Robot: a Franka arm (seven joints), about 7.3 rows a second.
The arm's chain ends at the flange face. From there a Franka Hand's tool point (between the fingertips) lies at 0.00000 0.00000 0.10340 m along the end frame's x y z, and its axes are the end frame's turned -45 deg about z.
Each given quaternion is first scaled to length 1.
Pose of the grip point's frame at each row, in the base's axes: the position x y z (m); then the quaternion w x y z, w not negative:
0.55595, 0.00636, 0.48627, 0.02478, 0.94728, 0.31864, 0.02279
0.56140, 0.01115, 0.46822, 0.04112, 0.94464, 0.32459, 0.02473
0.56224, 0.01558, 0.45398, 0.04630, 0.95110, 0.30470, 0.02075
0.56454, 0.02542, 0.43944, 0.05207, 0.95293, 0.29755, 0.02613
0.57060, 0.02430, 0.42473, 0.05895, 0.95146, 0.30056, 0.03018
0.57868, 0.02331, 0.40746, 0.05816, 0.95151, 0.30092, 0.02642
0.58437, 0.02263, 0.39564, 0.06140, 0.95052, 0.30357, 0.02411
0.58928, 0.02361, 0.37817, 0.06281, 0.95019, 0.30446, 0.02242
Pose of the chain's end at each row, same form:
0.54985, 0.00971, 0.58944, 0.01417, 0.99711, -0.06812, 0.03054
0.55381, 0.01752, 0.57114, 0.02853, 0.99695, -0.06162, 0.03858
0.55524, 0.02338, 0.55685, 0.03483, 0.99530, -0.08246, 0.03689
0.55619, 0.03407, 0.54214, 0.03811, 0.99426, -0.08977, 0.04407
0.56100, 0.03402, 0.52722, 0.04291, 0.99405, -0.08643, 0.05044
0.56986, 0.03311, 0.51002, 0.04362, 0.99424, -0.08611, 0.04667
0.57578, 0.03319, 0.49814, 0.04750, 0.99434, -0.08329, 0.04577
0.58092, 0.03454, 0.48065, 0.04945, 0.99437, -0.08234, 0.04475

